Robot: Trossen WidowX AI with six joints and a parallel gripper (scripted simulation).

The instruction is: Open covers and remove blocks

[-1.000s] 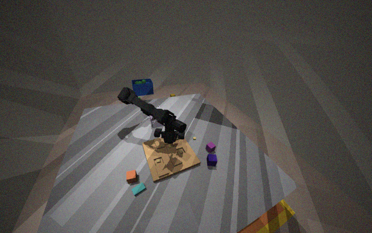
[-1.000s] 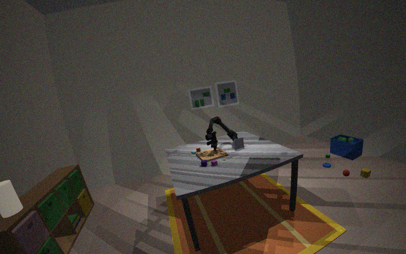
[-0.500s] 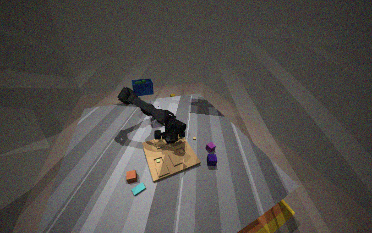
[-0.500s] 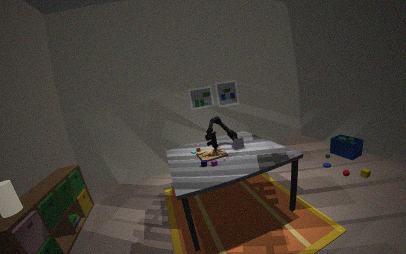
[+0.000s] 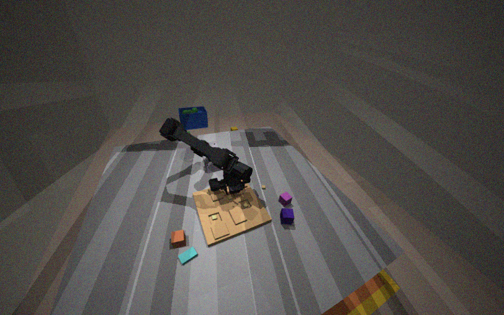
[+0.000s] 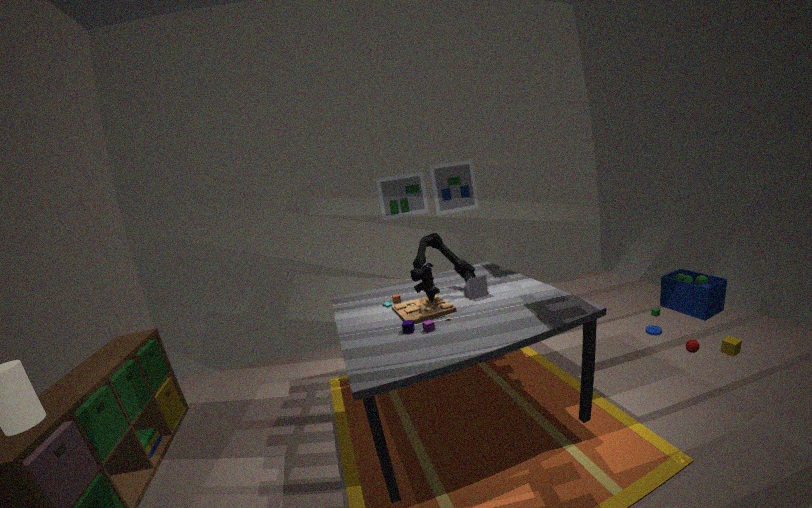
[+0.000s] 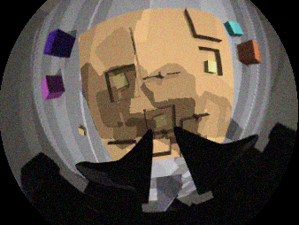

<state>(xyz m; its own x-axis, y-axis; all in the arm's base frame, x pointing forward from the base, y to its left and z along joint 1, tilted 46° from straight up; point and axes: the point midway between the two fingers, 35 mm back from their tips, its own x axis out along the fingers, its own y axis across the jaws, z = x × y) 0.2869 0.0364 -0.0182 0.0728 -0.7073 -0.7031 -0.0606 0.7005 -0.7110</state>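
Now: gripper tip 5 cm short of the tan puzzle board, 3 cm above it and 1 cm to the left of it. The rest, counted from my gripper tip: magenta block (27 cm to the left, 10 cm ahead, 3 cm below); then orange block (25 cm to the right, 16 cm ahead, 3 cm below); then purple block (22 cm to the left, 19 cm ahead, 2 cm below).
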